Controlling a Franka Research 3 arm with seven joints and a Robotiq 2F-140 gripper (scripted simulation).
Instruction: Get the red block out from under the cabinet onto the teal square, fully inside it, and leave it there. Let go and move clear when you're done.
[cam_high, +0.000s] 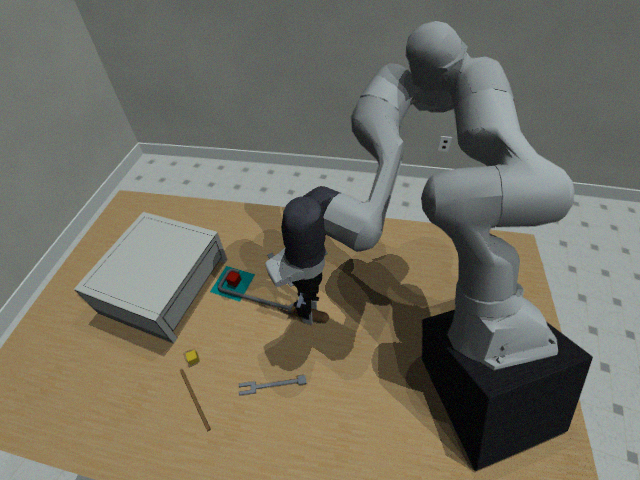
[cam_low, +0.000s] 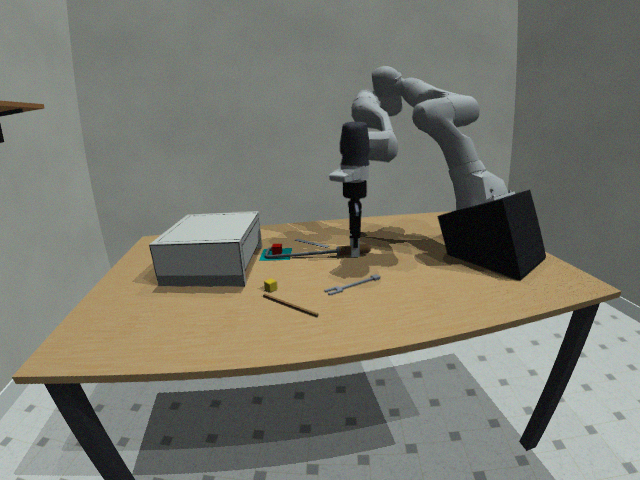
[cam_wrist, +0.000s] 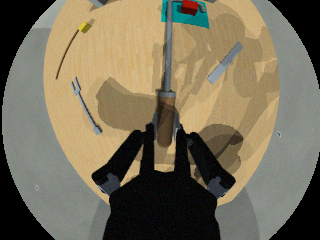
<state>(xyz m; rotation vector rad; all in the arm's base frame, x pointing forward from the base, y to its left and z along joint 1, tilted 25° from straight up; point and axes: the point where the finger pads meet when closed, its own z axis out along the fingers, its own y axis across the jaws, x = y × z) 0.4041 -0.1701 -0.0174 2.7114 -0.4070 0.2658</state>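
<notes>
The grey hook tool lies 11 cm ahead of my hand, 8 cm to the right of it and 2 cm below it. The rest, counted from my hand: red block: 24 cm ahead, 12 cm to the right, 2 cm below; then grey forked tool: 19 cm to the left, 9 cm ahead, 3 cm below; then flat grey bar: 17 cm to the right, 10 cm ahead, 4 cm below.
</notes>
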